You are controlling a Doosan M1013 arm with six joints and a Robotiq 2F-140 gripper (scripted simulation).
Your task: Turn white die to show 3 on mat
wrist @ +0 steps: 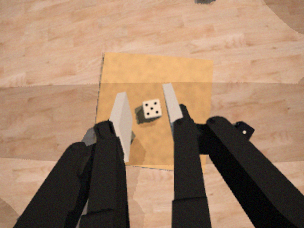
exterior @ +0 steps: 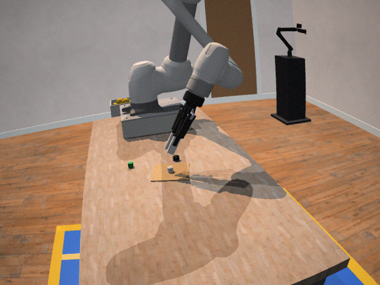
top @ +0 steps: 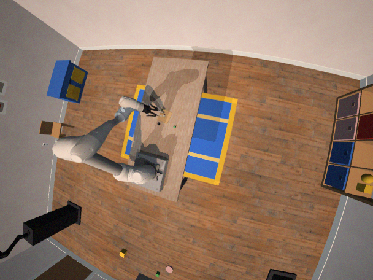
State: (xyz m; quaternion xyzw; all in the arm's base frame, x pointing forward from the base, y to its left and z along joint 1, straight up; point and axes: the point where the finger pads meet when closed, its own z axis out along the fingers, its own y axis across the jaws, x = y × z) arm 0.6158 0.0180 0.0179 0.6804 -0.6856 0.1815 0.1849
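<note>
Right now my hand is 100 mm above the white die and 20 mm to the left of it. From my hand the other things lie so: black die 100 mm below, 100 mm behind, 30 mm to the left; tan mat 110 mm below, 20 mm to the right; green die 160 mm to the right, 110 mm behind, 100 mm below.
</note>
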